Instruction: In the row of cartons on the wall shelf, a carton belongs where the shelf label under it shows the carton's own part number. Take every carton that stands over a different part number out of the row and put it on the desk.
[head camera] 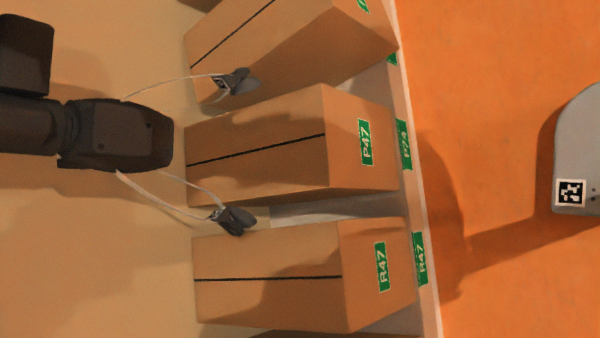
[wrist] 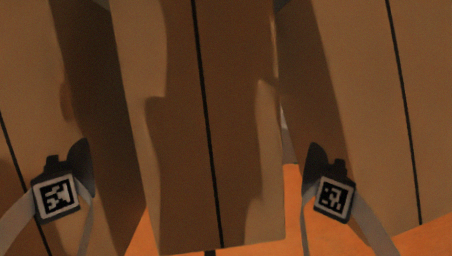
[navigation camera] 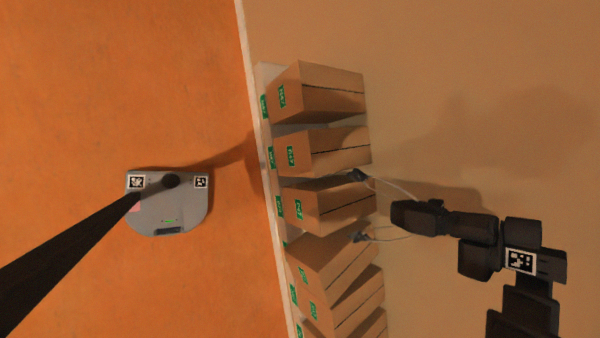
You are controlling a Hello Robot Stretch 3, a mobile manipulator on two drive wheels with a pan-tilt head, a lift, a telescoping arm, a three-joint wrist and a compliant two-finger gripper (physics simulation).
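Frame: origin at the robot's base, x left, y back, z up, level; millimetres.
Where they show: gripper, fingertip midpoint: (head camera: 253, 152) (wrist: 202, 160) (navigation camera: 349, 204); robot's base at its link origin: (navigation camera: 170, 180).
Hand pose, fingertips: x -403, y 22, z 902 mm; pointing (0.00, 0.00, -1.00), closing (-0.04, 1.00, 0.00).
Each offset is from my fingertips to the top centre of the thing. "spot": to the spot under its first point.
The carton marked P47 {dy +1, dx -30, dz -17 mm} (head camera: 300, 165) (navigation camera: 310, 200) (wrist: 225, 150) stands over the shelf label P74 {spot: dy +32, dx +100, dz -210 mm} (head camera: 404, 144) (navigation camera: 279, 206). My gripper (head camera: 235, 151) (navigation camera: 357, 205) (wrist: 202, 160) is open at this carton's rear part, near the wall, with one finger out to each side of it. Neither finger clearly touches it. The carton marked R47 {dy -155, dx +5, dz -17 mm} (head camera: 360, 260) (navigation camera: 300, 165) stands over the label R47 {spot: dy -130, dx +134, dz -211 mm} (head camera: 420, 258) (navigation camera: 271, 157). On P47's other side a turned carton {dy +175, dx -46, dz -17 mm} (head camera: 300, 55) (navigation camera: 325, 255) stands at an angle; its number is cut off or blurred. The desk does not show.
Another carton {dy -315, dx +39, dz -17 mm} (navigation camera: 332, 97) stands beyond R47 at the row's end. More slanted cartons {dy +323, dx -98, dz -17 mm} (navigation camera: 365, 295) stand close together at the other end. The shelf's front edge (head camera: 416, 200) (navigation camera: 243, 30) runs along the row. My base (head camera: 582, 150) (navigation camera: 190, 210) stands on the orange floor below.
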